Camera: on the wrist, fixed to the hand. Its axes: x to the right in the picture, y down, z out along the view.
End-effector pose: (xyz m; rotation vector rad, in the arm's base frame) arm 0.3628 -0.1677 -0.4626 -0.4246 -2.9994 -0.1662
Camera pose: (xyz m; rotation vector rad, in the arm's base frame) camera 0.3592 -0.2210 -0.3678 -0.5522 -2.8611 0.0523
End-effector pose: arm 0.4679 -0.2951 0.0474 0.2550 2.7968 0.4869
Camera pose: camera 0.4309 -0.3651 0.1220 0.4369 2.9267 0.3165
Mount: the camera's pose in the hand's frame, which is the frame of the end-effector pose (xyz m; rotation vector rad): 0.0006 -0.0431 -0.0999 0.1536 0.0934 0.1136
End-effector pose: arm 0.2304 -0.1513 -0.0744 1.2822 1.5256 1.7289
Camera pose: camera 0.1335 -0.1877 -0.1079 1.4061 1.6969 1.7939
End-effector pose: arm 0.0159 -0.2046 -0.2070 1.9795 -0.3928 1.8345
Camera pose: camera -0.0514 -0.1191 -0.2061 1.9977 -0.3519 2.0759
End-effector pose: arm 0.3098 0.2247 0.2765 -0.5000 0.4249 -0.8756
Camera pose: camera 0.2294 0.1772 0.2207 -0.2917 0.4629 -0.8166
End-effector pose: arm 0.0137 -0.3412 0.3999 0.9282 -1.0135 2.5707
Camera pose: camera -0.0164 -0.2419 0.3672 0.7982 -0.8777 2.7907
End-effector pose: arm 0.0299 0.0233 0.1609 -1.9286 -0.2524 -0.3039
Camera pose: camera 0.0077 -0.0539 0.2342 -1.7645 -0.1009 -0.2899
